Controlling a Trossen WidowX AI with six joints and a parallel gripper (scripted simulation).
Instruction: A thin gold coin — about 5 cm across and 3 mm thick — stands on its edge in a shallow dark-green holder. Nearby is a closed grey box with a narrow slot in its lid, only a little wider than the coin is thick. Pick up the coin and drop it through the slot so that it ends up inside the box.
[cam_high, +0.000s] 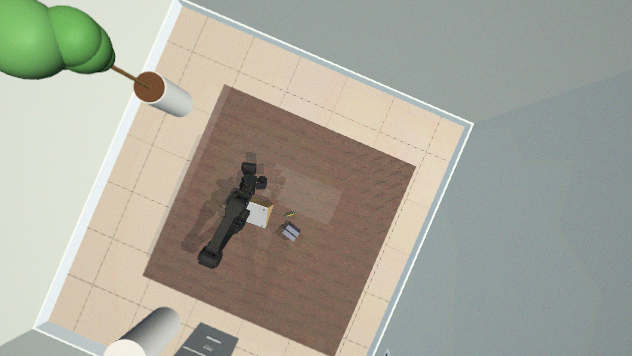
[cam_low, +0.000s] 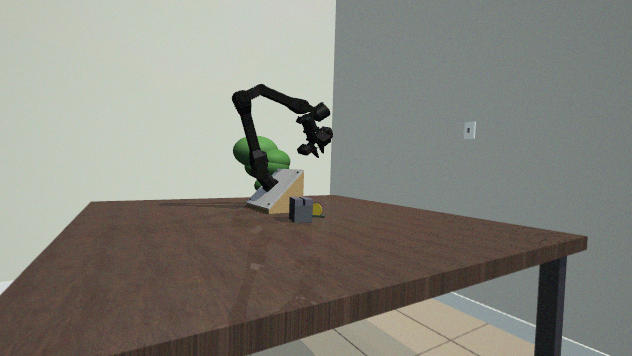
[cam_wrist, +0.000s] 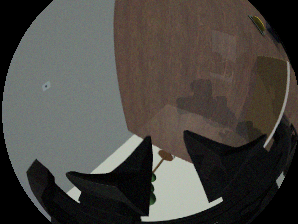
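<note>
Right now the gold coin is 280 mm ahead of my gripper tip, 160 mm to the right of it and 210 mm below it.
</note>
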